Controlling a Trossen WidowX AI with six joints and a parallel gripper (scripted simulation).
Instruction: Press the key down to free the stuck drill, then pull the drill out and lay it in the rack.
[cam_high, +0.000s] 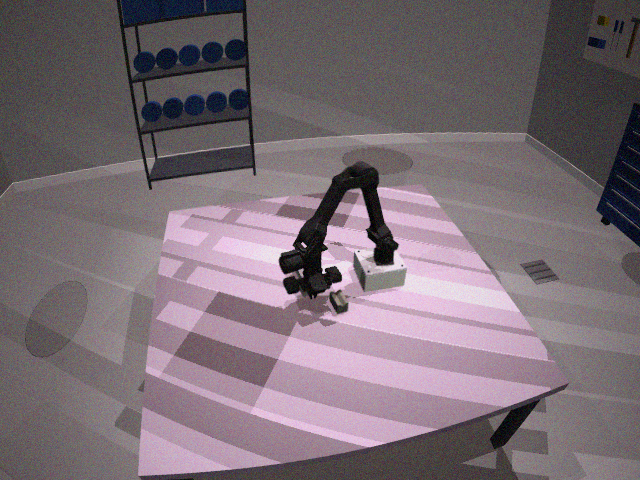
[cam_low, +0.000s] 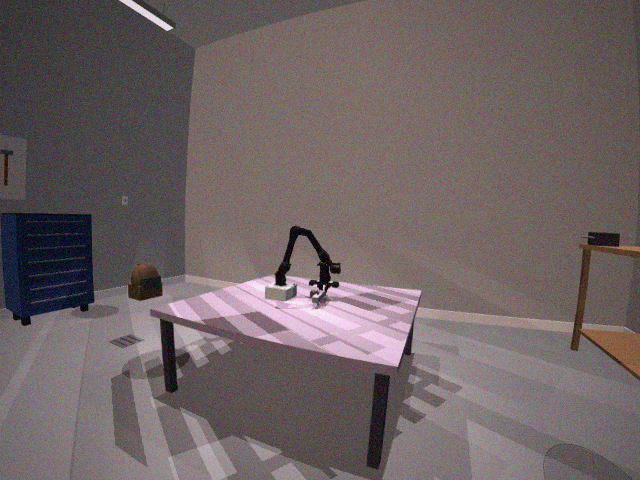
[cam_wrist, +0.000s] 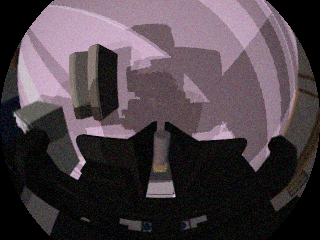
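Right now my gripper tip is 2 cm short of the drill, 5 cm to the left of it and 3 cm below it. The rest, counted from my gripper tip: key (5 cm ahead, 13 cm to the right, 4 cm above); grey rack (9 cm behind, 2 cm to the left).
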